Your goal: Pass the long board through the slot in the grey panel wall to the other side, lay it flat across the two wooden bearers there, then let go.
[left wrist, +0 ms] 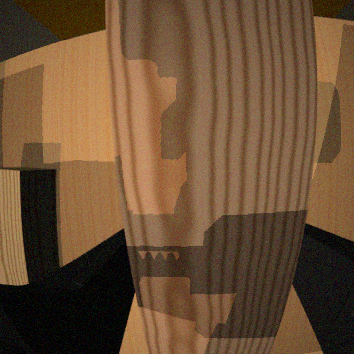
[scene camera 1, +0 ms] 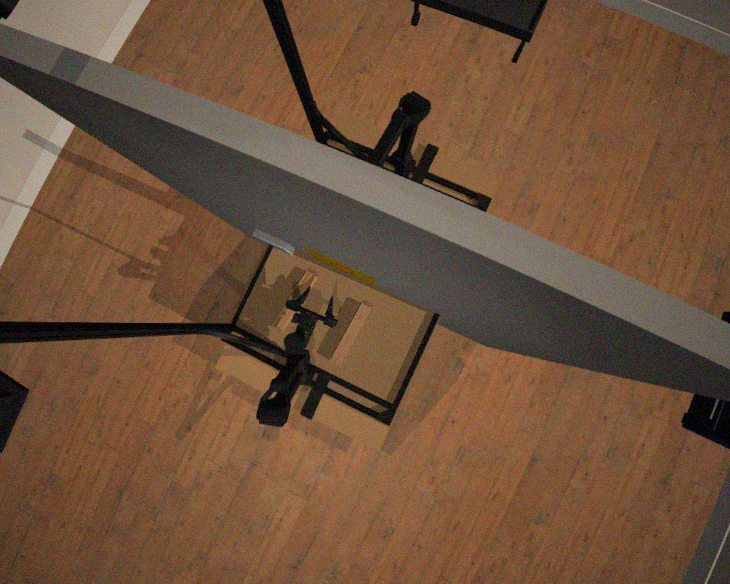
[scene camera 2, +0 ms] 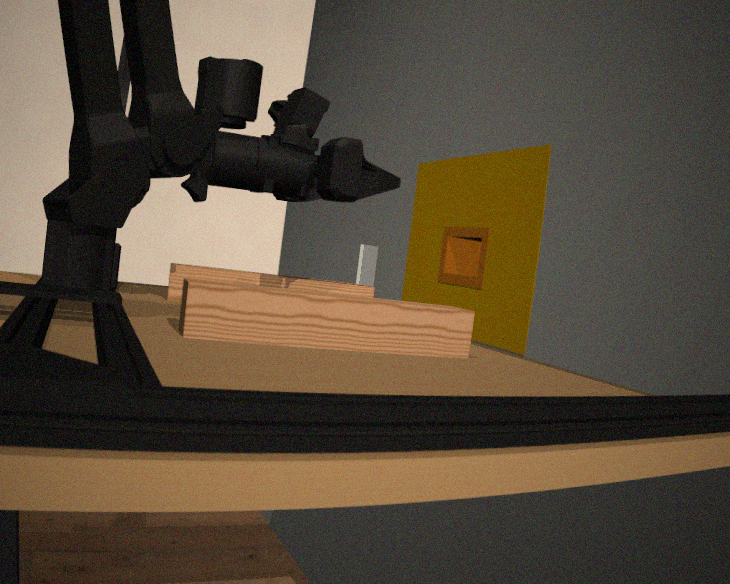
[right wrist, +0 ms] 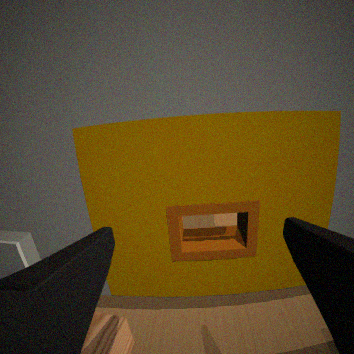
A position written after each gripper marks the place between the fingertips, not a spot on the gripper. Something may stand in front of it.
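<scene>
You'd find the right gripper (scene camera 2: 380, 183) at (scene camera 1: 321, 291) and (right wrist: 199, 232) too, and it's open and holding nothing. The left gripper (left wrist: 208, 227) is there as well. There's also a slot (scene camera 2: 464, 249), (right wrist: 240, 240). And then a grey panel wall (scene camera 2: 586, 143), (left wrist: 31, 31), (scene camera 1: 504, 287), (right wrist: 116, 116).
</scene>
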